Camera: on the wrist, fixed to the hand. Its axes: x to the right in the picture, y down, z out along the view.
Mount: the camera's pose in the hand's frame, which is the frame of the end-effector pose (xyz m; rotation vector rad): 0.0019 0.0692 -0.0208 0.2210 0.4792 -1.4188
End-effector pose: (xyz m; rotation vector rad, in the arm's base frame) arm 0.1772 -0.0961 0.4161 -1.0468 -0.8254 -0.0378
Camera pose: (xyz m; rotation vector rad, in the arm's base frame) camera 0.2183 -0.0751 0.3605 -0.0536 -0.9423 -1.3087
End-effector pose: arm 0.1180 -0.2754 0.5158 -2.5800 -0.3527 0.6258
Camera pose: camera 0.1391 -0.3421 0.4977 -1.5571 -1.5530 -0.4317
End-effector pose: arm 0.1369 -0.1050 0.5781 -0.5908 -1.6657 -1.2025
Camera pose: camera 0.2005 -0.0967 0.6113 1.1678 -1.6652 -1.8185
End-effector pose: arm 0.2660 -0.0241 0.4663 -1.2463 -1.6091 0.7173
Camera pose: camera 0.3122 -0.0028 0.4149 0.0806 -1.4853 -0.2992
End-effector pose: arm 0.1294 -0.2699 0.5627 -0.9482 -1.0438 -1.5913
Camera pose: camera 0.1942 -0.3010 0.5702 0.5544 -1.5772 -2.5052
